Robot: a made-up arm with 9 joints. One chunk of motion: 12 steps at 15 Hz.
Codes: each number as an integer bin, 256 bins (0 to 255) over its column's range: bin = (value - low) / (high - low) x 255, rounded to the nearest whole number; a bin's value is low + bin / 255 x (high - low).
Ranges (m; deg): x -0.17..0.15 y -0.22..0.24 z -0.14..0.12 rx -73..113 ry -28..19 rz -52..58
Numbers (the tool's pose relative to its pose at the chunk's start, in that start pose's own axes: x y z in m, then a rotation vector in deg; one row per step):
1: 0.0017 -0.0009 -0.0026 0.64 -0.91 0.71
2: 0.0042 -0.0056 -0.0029 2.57 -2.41 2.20
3: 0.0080 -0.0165 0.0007 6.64 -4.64 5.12
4: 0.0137 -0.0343 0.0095 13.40 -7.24 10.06
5: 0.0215 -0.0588 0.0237 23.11 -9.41 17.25
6: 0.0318 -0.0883 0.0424 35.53 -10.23 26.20
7: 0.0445 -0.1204 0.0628 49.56 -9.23 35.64
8: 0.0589 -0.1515 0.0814 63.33 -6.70 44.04
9: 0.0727 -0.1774 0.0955 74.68 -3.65 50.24
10: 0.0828 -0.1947 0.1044 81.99 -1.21 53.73
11: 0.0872 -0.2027 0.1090 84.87 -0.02 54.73
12: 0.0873 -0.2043 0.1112 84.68 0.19 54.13
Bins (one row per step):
1: 137 121 135 101 147 122
2: 139 119 134 104 139 126
3: 142 113 138 109 127 132
4: 146 103 147 118 113 144
5: 153 89 161 132 101 161
6: 161 73 179 149 96 181
7: 171 55 199 168 102 203
8: 182 38 217 187 116 223
9: 193 24 231 202 132 237
10: 201 14 240 212 145 245
11: 205 10 244 216 152 247
12: 205 9 246 216 153 246

